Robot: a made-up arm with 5 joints. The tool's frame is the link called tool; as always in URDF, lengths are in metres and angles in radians. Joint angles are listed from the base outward.
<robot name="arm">
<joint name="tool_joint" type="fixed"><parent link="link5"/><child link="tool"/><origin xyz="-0.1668 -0.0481 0.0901" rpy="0 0 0"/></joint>
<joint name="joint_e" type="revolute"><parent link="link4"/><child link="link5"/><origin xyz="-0.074 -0.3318 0.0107" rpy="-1.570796 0 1.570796"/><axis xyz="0 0 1"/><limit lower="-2.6" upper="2.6"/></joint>
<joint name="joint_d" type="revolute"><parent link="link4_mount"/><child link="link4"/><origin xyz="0.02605 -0.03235 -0.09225" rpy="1.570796 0 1.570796"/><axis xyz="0 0 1"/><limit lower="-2.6" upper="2.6"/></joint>
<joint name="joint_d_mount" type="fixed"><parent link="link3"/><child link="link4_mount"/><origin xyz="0.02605 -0.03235 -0.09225" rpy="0 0 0"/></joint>
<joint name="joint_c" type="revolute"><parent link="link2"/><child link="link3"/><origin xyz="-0.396 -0.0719 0.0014" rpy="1.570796 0 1.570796"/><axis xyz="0 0 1"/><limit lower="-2.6" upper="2.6"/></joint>
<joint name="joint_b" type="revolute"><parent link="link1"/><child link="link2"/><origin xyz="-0.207 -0.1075 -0.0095" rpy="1.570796 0 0"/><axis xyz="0 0 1"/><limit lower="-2.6" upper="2.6"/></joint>
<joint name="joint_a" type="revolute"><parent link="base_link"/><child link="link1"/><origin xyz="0 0 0.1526" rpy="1.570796 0 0"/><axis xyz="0 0 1"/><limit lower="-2.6" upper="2.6"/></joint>
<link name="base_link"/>
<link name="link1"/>
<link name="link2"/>
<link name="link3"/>
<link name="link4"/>
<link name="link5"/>
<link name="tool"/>
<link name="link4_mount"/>
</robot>
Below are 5 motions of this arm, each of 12 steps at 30 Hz.
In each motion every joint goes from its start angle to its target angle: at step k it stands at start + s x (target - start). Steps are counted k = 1, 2, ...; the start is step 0. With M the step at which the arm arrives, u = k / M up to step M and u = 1 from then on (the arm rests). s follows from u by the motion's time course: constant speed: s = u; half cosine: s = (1 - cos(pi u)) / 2; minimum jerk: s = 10 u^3 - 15 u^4 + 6 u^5.
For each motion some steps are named. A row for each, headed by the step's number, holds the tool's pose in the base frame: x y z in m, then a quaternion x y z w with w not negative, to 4 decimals.
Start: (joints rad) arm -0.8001 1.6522 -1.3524 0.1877 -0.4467
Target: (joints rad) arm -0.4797 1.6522 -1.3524 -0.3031 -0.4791
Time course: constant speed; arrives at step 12
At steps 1, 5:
1: 0.0390 1.0904 0.0547 -0.7526 0.4442 -0.3978 0.2795
5: 0.1223 1.0621 0.0227 -0.7089 0.4612 -0.4758 0.2417

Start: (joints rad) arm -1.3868 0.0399 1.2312 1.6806 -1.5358
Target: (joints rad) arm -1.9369 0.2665 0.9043 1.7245 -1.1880
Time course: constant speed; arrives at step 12
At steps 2, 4, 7, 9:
2: -0.2303 0.4925 1.0038 0.0440 -0.1064 -0.9649 0.2362
4: -0.1788 0.5211 0.9979 -0.0075 -0.1165 -0.9484 0.2947
7: -0.1085 0.5575 0.9839 -0.0849 -0.1203 -0.9122 0.3824
9: -0.0660 0.5771 0.9726 -0.1356 -0.1153 -0.8802 0.4399

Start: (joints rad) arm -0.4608 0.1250 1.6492 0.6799 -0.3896
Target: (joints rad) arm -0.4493 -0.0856 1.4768 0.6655 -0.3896
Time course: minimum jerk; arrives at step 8
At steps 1, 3, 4, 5, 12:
1: -1.1841 0.3381 0.5802 0.6056 -0.0013 -0.5514 0.5738
3: -1.2034 0.2772 0.5792 0.6009 0.0169 -0.5307 0.5975
4: -1.2175 0.2235 0.5771 0.5966 0.0321 -0.5115 0.6175
5: -1.2291 0.1690 0.5740 0.5921 0.0467 -0.4914 0.6370
12: -1.2398 0.1015 0.5687 0.5862 0.0636 -0.4655 0.6601

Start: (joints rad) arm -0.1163 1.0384 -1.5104 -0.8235 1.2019
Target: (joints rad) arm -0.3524 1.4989 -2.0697 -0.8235 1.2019
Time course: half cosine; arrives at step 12
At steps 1, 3, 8, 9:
1: -0.1125 0.8574 0.3157 -0.0245 0.7345 -0.2222 0.6407
3: -0.0469 0.8593 0.2786 -0.0285 0.7595 -0.2535 0.5985
8: 0.1914 0.7972 0.0534 -0.0425 0.8501 -0.3728 0.3696
9: 0.2183 0.7767 0.0093 -0.0438 0.8608 -0.3884 0.3260

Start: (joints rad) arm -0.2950 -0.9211 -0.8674 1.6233 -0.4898
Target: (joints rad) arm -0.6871 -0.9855 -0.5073 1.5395 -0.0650
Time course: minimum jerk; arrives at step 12
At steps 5, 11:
5: -0.5501 -0.7403 -0.0357 0.2864 -0.5531 0.3884 0.6791
11: -0.6167 -0.7484 0.0921 0.3276 -0.4511 0.3768 0.7397

